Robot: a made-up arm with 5 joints. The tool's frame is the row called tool. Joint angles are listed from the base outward.
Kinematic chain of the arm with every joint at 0, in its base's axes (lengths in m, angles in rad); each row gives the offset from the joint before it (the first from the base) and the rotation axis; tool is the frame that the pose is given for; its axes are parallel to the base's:
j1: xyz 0 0 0.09 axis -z
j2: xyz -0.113 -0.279 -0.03 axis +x
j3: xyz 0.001 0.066 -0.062 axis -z
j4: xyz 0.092 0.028 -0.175 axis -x
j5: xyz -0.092 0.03 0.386 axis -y
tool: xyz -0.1 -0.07 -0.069
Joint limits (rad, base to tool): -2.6..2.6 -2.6..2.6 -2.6..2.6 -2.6..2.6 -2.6..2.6
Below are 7 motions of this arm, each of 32 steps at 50 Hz.
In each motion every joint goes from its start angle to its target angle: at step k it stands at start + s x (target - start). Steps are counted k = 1, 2, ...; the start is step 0. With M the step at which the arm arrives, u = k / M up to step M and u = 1 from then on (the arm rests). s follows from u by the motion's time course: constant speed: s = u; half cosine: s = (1 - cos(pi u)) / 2; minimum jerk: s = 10 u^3 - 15 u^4 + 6 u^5.
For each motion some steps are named. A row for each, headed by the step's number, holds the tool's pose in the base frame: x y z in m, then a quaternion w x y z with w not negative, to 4 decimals.
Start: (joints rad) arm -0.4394 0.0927 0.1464 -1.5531 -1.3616
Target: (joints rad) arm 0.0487 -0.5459 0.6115 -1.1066 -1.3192
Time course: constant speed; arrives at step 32
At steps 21, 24, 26, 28, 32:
21: -0.3082 -0.6280 0.0246 0.7724 0.4165 0.4385 0.1942
24: -0.3508 -0.5932 0.0543 0.8021 0.3982 0.4234 0.1371
26: -0.3771 -0.5668 0.0722 0.8195 0.3852 0.4127 0.0983
28: -0.4016 -0.5379 0.0886 0.8349 0.3717 0.4017 0.0591
32: -0.4440 -0.4742 0.1162 0.8596 0.3428 0.3784 -0.0204

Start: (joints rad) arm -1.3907 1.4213 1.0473 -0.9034 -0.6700
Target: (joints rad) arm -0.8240 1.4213 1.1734 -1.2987 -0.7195
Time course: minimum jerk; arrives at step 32
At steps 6, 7, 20, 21, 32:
6: 0.1494 -0.4830 0.0730 0.3385 0.5653 0.7519 0.0208
7: 0.1392 -0.4863 0.0725 0.3365 0.5737 0.7465 0.0156
20: -0.1461 -0.4878 0.0673 0.2680 0.7729 0.5649 -0.1081
21: -0.1673 -0.4811 0.0675 0.2616 0.7858 0.5483 -0.1162
32: -0.2593 -0.4386 0.0694 0.2308 0.8394 0.4684 -0.1507

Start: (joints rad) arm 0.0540 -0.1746 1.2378 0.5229 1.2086
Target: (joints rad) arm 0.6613 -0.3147 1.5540 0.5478 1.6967
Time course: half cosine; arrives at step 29
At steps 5, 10, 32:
5: 0.0003 -0.2048 0.0622 0.6581 -0.5832 -0.3322 -0.3412
10: -0.0217 -0.2212 0.0665 0.6016 -0.6377 -0.3136 -0.3648
32: -0.1425 -0.2435 0.0982 0.3860 -0.8208 -0.1750 -0.3830

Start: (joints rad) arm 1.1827 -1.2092 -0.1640 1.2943 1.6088
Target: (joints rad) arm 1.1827 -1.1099 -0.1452 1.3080 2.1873
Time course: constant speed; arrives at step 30
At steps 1, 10, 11, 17, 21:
1: -0.2719 -0.0177 -0.3287 0.5914 -0.6186 0.1374 0.4987
10: -0.2475 -0.0236 -0.3419 0.6039 -0.5787 0.0770 0.5427
11: -0.2447 -0.0240 -0.3435 0.6049 -0.5740 0.0702 0.5474
17: -0.2279 -0.0258 -0.3527 0.6094 -0.5454 0.0293 0.5747
21: -0.2165 -0.0261 -0.3588 0.6109 -0.5256 0.0018 0.5921

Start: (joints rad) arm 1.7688 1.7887 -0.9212 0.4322 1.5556
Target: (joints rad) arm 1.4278 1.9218 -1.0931 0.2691 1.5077
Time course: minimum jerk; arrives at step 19
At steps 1, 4, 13, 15, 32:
1: -0.3188 0.2266 0.2341 0.0584 0.2562 0.9071 0.3290
4: -0.3254 0.2189 0.2307 0.0600 0.2405 0.9128 0.3247
13: -0.3820 0.1146 0.1944 0.0817 0.0563 0.9562 0.2754
15: -0.3873 0.0962 0.1892 0.0858 0.0271 0.9593 0.2676
32: -0.3897 0.0857 0.1863 0.0881 0.0108 0.9606 0.2632

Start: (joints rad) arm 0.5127 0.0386 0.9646 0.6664 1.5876
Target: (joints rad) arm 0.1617 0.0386 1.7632 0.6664 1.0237
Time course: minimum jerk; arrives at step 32
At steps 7, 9, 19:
7: -0.0228 -0.1922 0.0750 0.6567 -0.6089 -0.3209 -0.3082
9: -0.0229 -0.1981 0.0729 0.6583 -0.6075 -0.2990 -0.3288
19: -0.0132 -0.2361 0.0603 0.6444 -0.5721 -0.1238 -0.4920

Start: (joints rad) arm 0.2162 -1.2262 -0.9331 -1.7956 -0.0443
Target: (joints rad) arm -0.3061 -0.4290 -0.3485 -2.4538 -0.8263
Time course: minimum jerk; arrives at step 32
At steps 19, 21, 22, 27, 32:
19: 0.0141 -0.7662 -0.1961 0.5713 0.6066 0.4904 0.2554
21: 0.0307 -0.7526 -0.2602 0.5066 0.6385 0.4912 0.3072
22: 0.0373 -0.7432 -0.2888 0.4764 0.6511 0.4904 0.3297
27: 0.0534 -0.6980 -0.3820 0.3714 0.6856 0.4810 0.4007
32: 0.0554 -0.6864 -0.3999 0.3498 0.6912 0.4779 0.4140

